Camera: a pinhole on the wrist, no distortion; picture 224 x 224 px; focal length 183.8 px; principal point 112.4 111.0 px. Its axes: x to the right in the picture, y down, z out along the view. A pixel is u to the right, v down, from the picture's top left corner.
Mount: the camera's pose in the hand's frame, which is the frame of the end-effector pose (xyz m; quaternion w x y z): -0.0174 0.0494 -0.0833 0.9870 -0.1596 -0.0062 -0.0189
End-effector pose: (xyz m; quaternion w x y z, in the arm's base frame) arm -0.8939 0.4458 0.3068 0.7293 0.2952 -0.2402 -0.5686
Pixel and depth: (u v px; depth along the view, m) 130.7 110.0 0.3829
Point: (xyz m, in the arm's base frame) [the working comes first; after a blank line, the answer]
In the camera's frame: 0.0381 -0.0021 0.3829

-0.9679 0.4137 0.6243
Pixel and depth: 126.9 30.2 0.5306
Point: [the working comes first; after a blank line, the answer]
In the camera's frame: 0.0419 -0.2333 0.5306

-1.2344 0.3553 0.6540
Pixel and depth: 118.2 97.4 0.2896
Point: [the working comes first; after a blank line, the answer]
In the camera's frame: 0.0091 -0.0214 0.2896

-0.9501 0.4467 0.5321
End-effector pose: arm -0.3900 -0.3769 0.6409 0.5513 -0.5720 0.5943 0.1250
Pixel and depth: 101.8 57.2 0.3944
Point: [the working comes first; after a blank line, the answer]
In the camera's frame: -0.0227 -0.1154 0.3944

-0.2881 -0.0761 0.5292
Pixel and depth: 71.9 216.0 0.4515
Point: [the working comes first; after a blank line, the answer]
In the camera's frame: -0.0995 0.2579 0.4515

-0.6441 0.0250 0.4216
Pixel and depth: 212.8 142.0 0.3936
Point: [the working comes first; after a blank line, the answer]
In the camera's frame: 0.2150 0.0664 0.3936

-0.3853 -0.1991 0.2742
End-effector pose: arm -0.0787 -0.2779 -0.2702 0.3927 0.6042 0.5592 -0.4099
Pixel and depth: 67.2 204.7 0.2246
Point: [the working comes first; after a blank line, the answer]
In the camera's frame: -0.0552 0.1145 0.2246

0.1436 -0.4043 -0.2345
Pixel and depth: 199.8 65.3 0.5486
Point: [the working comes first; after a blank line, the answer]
In the camera's frame: 0.2609 -0.1364 0.5486

-0.0133 -0.6530 -0.6604
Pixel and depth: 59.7 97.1 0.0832
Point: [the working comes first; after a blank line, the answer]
In the camera's frame: -0.0239 -0.0063 0.0832

-0.0098 -0.2948 -0.2288
